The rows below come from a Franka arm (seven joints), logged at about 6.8 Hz.
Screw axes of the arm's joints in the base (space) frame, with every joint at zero. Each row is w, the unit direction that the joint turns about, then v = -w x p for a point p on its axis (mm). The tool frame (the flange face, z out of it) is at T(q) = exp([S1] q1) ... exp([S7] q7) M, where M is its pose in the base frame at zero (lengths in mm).
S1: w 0 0 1 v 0.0 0.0 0.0
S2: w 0 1 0 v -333.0 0.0 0.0
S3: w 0 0 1 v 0.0 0.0 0.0
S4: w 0 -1 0 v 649.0 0.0 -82.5
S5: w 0 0 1 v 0.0 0.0 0.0
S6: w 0 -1 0 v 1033.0 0.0 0.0
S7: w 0 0 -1 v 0.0 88.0 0.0
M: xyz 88.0 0.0 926.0 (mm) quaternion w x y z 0 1 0 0
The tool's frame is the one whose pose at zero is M.
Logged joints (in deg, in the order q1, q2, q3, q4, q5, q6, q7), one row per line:
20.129, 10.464, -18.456, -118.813, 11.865, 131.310, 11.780
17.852, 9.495, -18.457, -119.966, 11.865, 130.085, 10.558
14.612, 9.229, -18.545, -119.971, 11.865, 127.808, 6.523
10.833, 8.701, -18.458, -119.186, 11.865, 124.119, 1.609
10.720, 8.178, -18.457, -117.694, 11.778, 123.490, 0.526
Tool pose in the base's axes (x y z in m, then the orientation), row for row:
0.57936, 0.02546, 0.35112, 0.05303, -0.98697, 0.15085, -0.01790
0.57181, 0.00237, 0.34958, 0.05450, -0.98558, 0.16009, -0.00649
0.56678, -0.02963, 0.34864, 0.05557, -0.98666, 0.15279, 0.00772
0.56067, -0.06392, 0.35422, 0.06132, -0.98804, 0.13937, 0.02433
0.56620, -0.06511, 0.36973, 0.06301, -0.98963, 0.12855, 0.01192
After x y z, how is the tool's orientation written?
As a quaternion, w x y z.
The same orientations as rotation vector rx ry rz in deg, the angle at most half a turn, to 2 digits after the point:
-171.90, 26.27, -3.12
-171.50, 27.86, -1.13
-171.58, 26.57, 1.34
-171.22, 24.15, 4.22
-171.32, 22.25, 2.06

